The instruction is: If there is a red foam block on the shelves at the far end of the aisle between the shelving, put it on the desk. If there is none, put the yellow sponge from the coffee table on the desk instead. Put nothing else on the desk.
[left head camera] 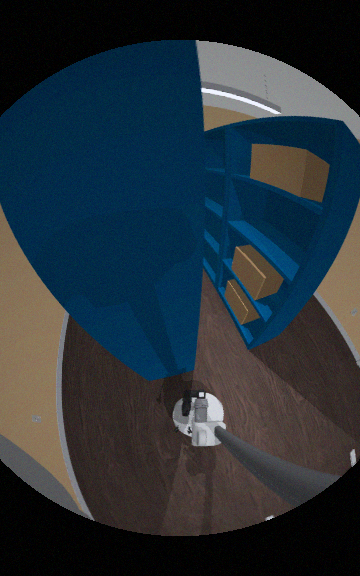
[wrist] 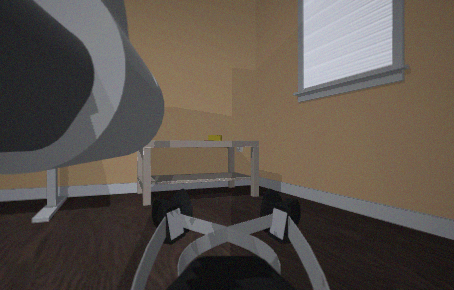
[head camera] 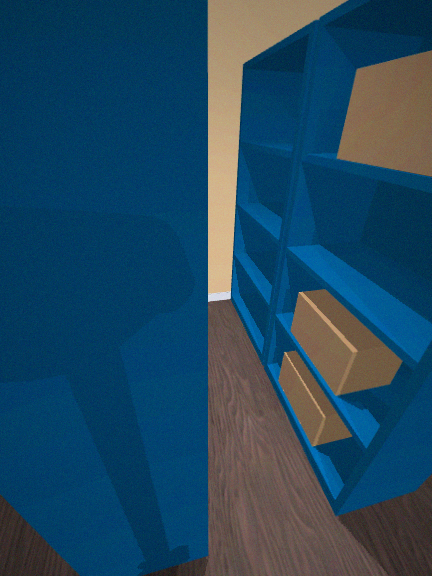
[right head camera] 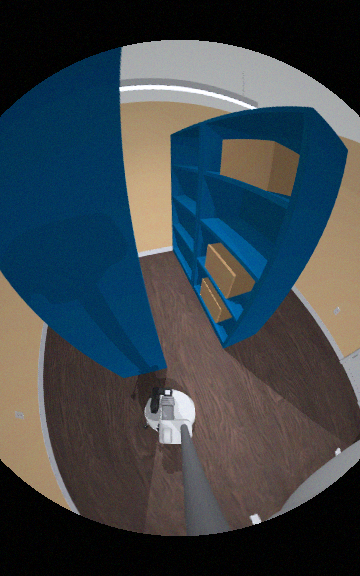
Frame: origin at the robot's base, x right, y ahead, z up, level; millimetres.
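Where they show: gripper, fingertip midpoint: [left head camera: 182, 433] [wrist: 226, 206] [right head camera: 151, 430].
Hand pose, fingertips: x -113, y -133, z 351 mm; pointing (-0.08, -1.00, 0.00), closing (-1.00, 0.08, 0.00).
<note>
Each offset is from my fingertips to the top centre of the thing. "spot": to the spot under its first point. Level surfaces: height alone.
A yellow sponge [wrist: 215, 137] lies on top of the coffee table [wrist: 200, 144], seen far off in the wrist view. My gripper [wrist: 226, 206] is open, its two dark fingertips apart with no object between them, well short of the coffee table. A blue shelf unit {spot: dx +396, dy +1597, dz +859 mm} [head camera: 295, 200] [left head camera: 225, 190] [right head camera: 201, 200] stands on the right side of the aisle. No red foam block shows on its visible shelves; the far bays are seen at a steep angle and partly hidden. A grey-white leg with a foot [wrist: 49, 215] stands left of the coffee table; what it carries is hidden.
The end panel of another blue shelf unit [head camera: 100, 150] [left head camera: 100, 175] [right head camera: 60, 175] stands close in front on the left and hides its own shelves. Brown boxes {spot: dx +545, dy +1178, dz +365 mm} [head camera: 325, 335] [left head camera: 250, 272] [right head camera: 221, 270] sit on the right unit. The aisle floor {dz -378 mm} [head camera: 235, 400] [right head camera: 170, 300] runs between them to a tan wall.
</note>
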